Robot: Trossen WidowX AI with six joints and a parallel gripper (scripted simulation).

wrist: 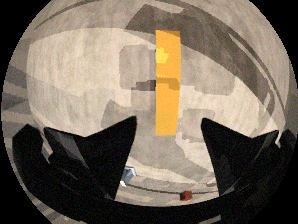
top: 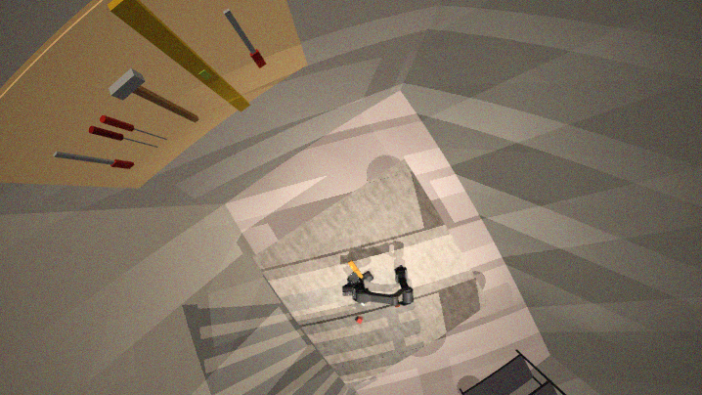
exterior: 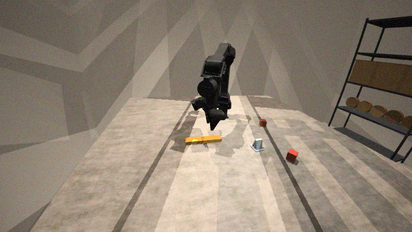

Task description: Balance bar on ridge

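My gripper tip is now 70 mm above the yellow bar and 30 mm to the left of it.
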